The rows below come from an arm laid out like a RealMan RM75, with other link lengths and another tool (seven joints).
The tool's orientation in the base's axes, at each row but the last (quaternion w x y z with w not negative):
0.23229 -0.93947 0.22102 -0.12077
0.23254 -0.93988 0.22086 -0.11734
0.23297 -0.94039 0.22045 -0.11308
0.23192 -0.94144 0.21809 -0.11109
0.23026 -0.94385 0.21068 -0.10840
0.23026 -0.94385 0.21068 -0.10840
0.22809 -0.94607 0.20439 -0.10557
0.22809 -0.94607 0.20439 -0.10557
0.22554 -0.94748 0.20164 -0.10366
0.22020 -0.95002 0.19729 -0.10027
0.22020 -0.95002 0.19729 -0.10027
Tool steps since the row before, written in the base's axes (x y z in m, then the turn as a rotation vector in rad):
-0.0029 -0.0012 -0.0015 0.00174 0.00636 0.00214
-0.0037 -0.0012 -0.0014 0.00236 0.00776 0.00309
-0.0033 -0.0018 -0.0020 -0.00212 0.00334 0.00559
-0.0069 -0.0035 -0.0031 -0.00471 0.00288 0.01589
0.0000 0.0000 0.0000 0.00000 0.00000 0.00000
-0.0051 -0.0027 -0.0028 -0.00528 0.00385 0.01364
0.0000 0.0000 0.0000 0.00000 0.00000 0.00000
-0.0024 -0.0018 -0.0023 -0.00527 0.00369 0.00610
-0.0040 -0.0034 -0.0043 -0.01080 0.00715 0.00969
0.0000 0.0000 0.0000 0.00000 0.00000 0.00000
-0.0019 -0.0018 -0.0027 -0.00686 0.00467 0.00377
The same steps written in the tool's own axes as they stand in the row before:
-0.0022 0.0027 -0.0001 -0.00121 -0.00673 0.00116
-0.0028 0.0030 -0.0004 -0.00122 -0.00853 0.00108
-0.0023 0.0036 0.0000 -0.00281 -0.00461 -0.00421
-0.0048 0.0068 -0.0008 -0.00376 -0.00831 -0.01413
0.0000 0.0000 0.0000 0.00000 0.00000 0.00000
-0.0036 0.0053 -0.0002 -0.00494 -0.00782 -0.01197
0.0000 0.0000 0.0000 0.00000 0.00000 0.00000
-0.0016 0.0034 0.0006 -0.00567 -0.00411 -0.00544
-0.0026 0.0061 0.0013 -0.01173 -0.00677 -0.00884
0.0000 0.0000 0.0000 0.00000 0.00000 0.00000
-0.0012 0.0034 0.0012 -0.00775 -0.00331 -0.00346

